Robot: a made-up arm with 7 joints.
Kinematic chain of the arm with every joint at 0, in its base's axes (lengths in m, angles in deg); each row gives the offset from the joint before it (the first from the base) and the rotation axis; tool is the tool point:
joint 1: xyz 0 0 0.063 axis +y
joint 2: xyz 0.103 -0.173 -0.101 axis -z
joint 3: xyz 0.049 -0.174 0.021 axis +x
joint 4: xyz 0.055 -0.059 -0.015 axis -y
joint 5: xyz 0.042 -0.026 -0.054 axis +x
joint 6: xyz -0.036 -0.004 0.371 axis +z
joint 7: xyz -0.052 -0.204 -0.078 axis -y
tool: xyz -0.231 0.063 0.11
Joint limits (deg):
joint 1: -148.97..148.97
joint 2: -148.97..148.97
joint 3: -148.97..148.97
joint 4: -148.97..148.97
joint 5: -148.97..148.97
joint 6: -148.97..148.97
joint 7: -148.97..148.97
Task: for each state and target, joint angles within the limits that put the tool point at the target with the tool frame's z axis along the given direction. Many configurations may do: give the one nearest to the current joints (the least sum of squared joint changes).
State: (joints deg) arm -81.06 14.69 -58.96 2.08 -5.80 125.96 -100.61
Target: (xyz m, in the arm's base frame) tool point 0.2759 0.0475 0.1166 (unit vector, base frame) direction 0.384 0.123 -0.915
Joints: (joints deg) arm -45.18 37.00 -61.36 37.08 -30.75 130.26 -78.73
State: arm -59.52 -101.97 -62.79 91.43 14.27 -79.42 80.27
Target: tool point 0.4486 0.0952 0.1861 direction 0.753 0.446 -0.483
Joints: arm -27.79 -107.52 -87.99 99.64 -27.89 -50.67 79.28
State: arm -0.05 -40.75 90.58 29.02 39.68 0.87 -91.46
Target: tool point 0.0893 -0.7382 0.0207 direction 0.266 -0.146 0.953
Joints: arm -15.91 -25.85 60.77 69.78 -1.49 34.65 -96.44
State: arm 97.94 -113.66 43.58 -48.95 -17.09 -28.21 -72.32
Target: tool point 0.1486 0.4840 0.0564 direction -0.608 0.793 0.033
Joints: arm 81.62 -137.77 24.69 -65.79 1.20 -51.46 -63.44
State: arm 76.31 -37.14 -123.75 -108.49 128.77 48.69 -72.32
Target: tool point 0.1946 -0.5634 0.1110 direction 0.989 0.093 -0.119
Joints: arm 99.86 -87.03 -128.48 -114.58 132.19 58.28 -67.20
